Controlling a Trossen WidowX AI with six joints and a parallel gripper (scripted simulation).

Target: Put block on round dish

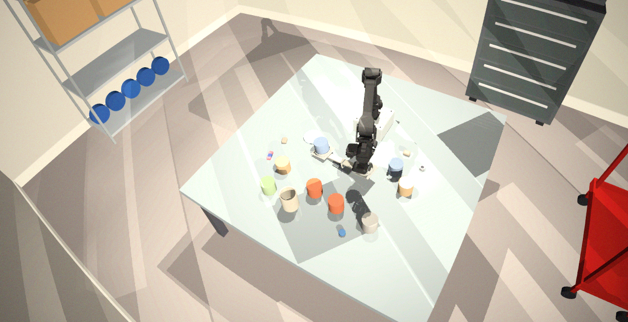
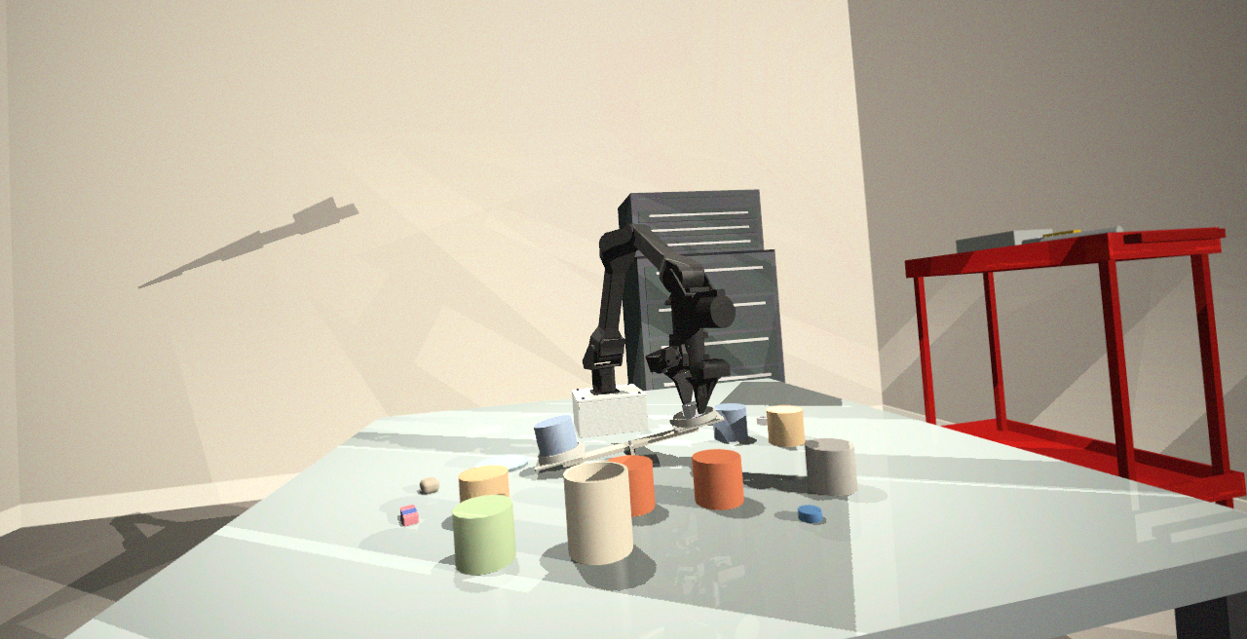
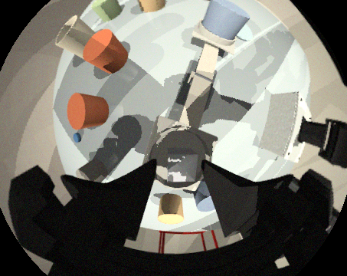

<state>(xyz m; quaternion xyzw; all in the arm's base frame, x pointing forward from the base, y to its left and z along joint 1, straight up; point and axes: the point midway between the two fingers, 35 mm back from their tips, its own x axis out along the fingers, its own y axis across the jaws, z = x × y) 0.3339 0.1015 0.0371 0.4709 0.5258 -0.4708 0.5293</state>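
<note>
Now: gripper tip 360 mm to the left of the pale round dish, 130 mm past it and 80 mm above it. From my gripper tip the other things lie so: grey block: right at my gripper tip; blue disc: 300 mm ahead, 80 mm below, 30 mm to the left; blue cup: 140 mm to the left, 100 mm behind, 50 mm below.
</note>
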